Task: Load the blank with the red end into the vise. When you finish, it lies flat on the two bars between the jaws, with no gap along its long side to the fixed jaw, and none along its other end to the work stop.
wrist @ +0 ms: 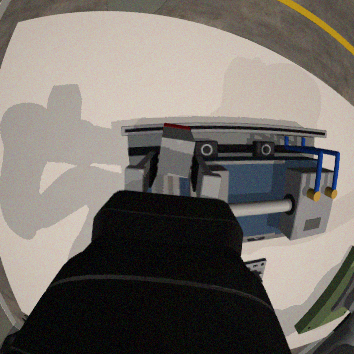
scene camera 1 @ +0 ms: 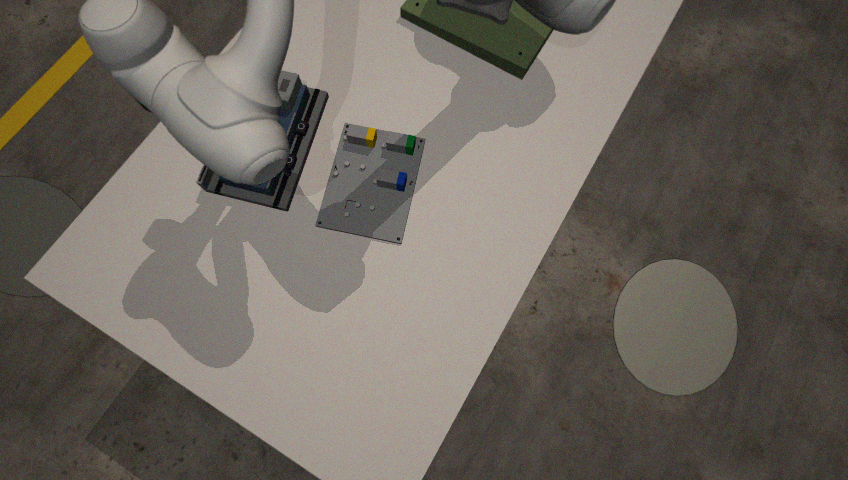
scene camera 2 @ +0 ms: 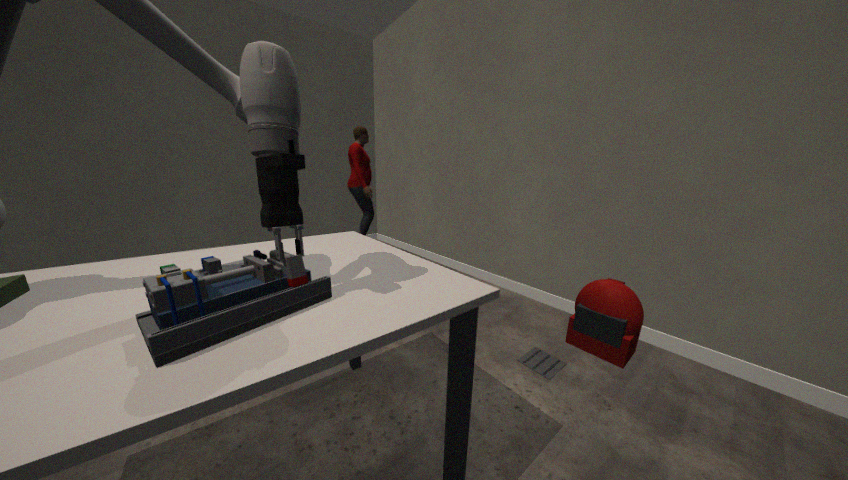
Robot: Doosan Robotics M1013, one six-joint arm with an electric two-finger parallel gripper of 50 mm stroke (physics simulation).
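Observation:
The grey blank with the red end (wrist: 175,154) (scene camera 2: 297,278) lies in the vise (wrist: 253,179) (scene camera 2: 235,319) (scene camera 1: 309,122), between the jaws at the vise's end. Its red end points to the table's edge. My gripper (wrist: 174,165) (scene camera 2: 288,246) stands upright over the blank, with one finger on each side of it. The fingers are open and grip nothing. In the top scene view the arm hides the gripper and the blank. I cannot tell whether the blank touches the fixed jaw or the work stop.
A grey fixture plate (scene camera 1: 367,206) beside the vise holds blanks with a yellow end (scene camera 1: 371,135), a green end (scene camera 1: 410,144) and a blue end (scene camera 1: 401,180). The arm's green base (scene camera 1: 480,32) is at the table's far end. A person in red (scene camera 2: 359,172) walks behind the table.

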